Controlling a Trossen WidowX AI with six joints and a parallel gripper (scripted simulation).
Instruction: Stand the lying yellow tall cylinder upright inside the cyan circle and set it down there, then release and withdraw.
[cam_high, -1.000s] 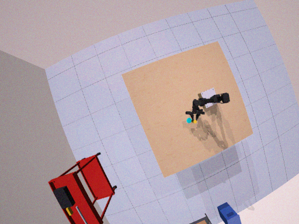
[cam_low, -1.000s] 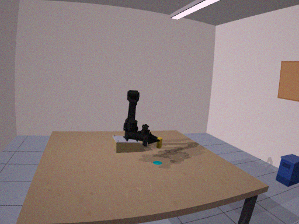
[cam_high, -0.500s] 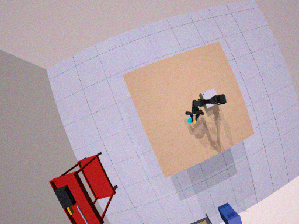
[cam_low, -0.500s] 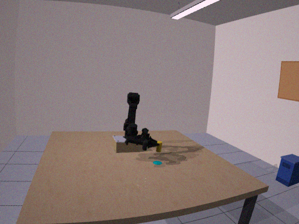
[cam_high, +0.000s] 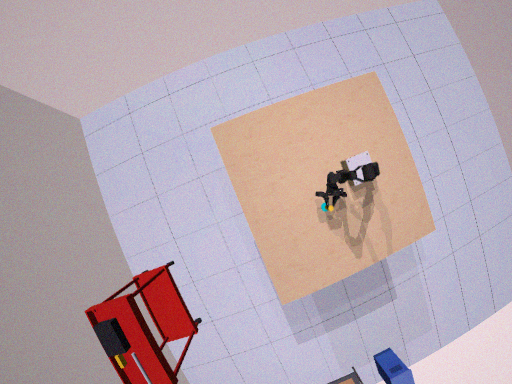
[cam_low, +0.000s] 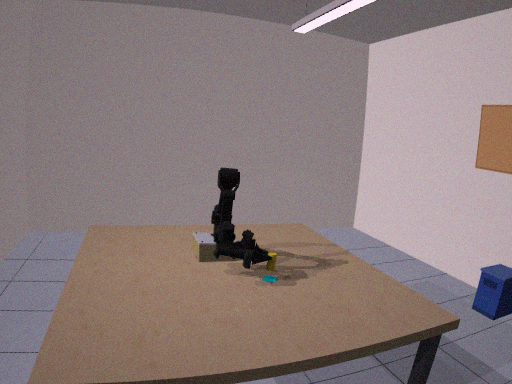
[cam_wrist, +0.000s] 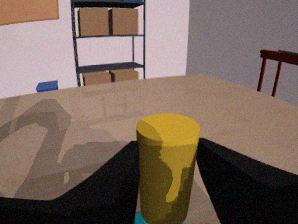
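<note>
Now: the cyan circle 10 cm below my gripper tip. Round my gripper tip: yellow tall cylinder (2 cm below).
</note>
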